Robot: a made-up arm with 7 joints. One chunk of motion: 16 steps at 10 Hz.
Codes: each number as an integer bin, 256 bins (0 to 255) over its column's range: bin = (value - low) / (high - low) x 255, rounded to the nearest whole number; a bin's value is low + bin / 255 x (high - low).
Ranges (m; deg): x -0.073..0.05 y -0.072..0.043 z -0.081..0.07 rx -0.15..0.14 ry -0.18..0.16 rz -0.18..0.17
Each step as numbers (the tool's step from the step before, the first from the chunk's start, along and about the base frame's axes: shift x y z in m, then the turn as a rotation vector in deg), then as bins.
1 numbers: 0.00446 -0.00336 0.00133 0.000 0.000 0.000
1 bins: 161 152 139 132 135 131
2 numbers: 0.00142 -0.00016 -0.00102 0.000 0.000 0.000
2 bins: 154 159 135 132 135 131
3 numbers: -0.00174 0.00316 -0.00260 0.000 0.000 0.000
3 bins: 148 167 132 132 135 131
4 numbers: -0.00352 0.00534 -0.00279 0.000 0.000 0.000
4 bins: 144 171 132 132 135 131
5 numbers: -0.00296 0.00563 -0.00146 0.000 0.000 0.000
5 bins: 145 172 134 132 135 131
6 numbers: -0.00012 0.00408 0.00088 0.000 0.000 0.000
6 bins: 151 169 138 132 135 131
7 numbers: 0.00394 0.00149 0.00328 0.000 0.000 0.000
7 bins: 160 163 142 132 135 131
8 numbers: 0.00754 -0.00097 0.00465 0.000 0.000 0.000
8 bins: 167 158 145 132 135 131
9 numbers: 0.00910 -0.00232 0.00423 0.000 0.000 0.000
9 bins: 170 155 144 132 135 131
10 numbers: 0.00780 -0.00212 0.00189 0.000 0.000 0.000
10 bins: 168 155 140 132 135 131
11 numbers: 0.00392 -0.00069 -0.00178 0.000 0.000 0.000
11 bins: 159 158 134 132 135 131
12 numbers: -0.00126 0.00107 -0.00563 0.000 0.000 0.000
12 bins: 149 162 127 132 135 131
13 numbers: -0.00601 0.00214 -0.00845 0.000 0.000 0.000
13 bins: 139 164 123 132 135 131
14 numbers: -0.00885 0.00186 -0.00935 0.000 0.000 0.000
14 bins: 133 164 121 132 135 131
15 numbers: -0.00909 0.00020 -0.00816 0.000 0.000 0.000
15 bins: 132 160 123 132 135 131
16 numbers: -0.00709 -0.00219 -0.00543 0.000 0.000 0.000
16 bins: 137 155 128 132 135 131
